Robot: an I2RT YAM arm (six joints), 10 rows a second.
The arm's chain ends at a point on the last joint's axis. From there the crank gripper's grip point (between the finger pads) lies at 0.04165 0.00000 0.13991 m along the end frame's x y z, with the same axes.
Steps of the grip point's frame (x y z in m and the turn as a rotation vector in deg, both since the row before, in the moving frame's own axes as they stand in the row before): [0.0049 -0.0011 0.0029 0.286 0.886 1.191]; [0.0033 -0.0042 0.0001 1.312 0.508 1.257]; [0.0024 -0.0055 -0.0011 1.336 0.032 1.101]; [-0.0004 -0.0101 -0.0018 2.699 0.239 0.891]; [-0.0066 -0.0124 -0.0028 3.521 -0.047 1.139]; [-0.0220 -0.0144 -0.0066 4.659 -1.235 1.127]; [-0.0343 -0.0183 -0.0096 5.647 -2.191 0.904]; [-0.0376 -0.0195 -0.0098 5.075 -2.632 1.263]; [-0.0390 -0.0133 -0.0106 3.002 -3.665 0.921]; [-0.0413 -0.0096 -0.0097 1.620 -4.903 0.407]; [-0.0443 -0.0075 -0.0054 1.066 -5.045 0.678]
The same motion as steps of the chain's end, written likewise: [0.0027 -0.0013 0.0036 0.286 0.886 1.191]; [0.0020 -0.0019 0.0005 1.312 0.508 1.257]; [0.0023 -0.0030 -0.0010 1.336 0.032 1.101]; [-0.0010 -0.0042 -0.0015 2.699 0.239 0.891]; [-0.0066 -0.0046 -0.0026 3.521 -0.047 1.139]; [-0.0191 -0.0038 -0.0070 4.659 -1.235 1.127]; [-0.0290 -0.0051 -0.0104 5.647 -2.191 0.904]; [-0.0313 -0.0079 -0.0111 5.075 -2.632 1.263]; [-0.0300 -0.0065 -0.0128 3.002 -3.665 0.921]; [-0.0292 -0.0059 -0.0127 1.620 -4.903 0.407]; [-0.0318 -0.0053 -0.0085 1.066 -5.045 0.678]
